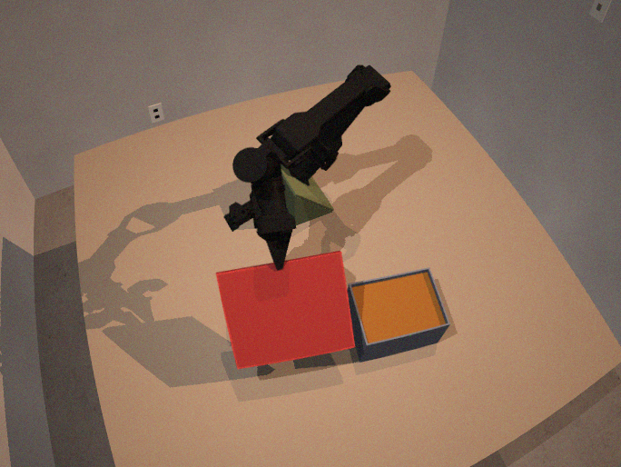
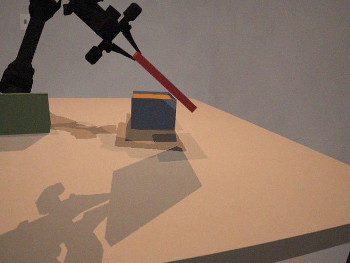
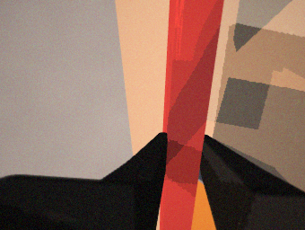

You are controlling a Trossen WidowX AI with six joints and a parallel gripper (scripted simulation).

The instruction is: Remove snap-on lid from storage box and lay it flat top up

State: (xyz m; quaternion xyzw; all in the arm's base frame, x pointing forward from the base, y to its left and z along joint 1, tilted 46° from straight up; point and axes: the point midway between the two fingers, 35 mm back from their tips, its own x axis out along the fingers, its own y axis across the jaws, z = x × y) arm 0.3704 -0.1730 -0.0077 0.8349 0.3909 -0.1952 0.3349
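Now: the red lid 90 mm ahead of my hand and 70 mm below it. From my hand the other things lie so: blue storage box 100 mm ahead, 240 mm to the left, 200 mm below.
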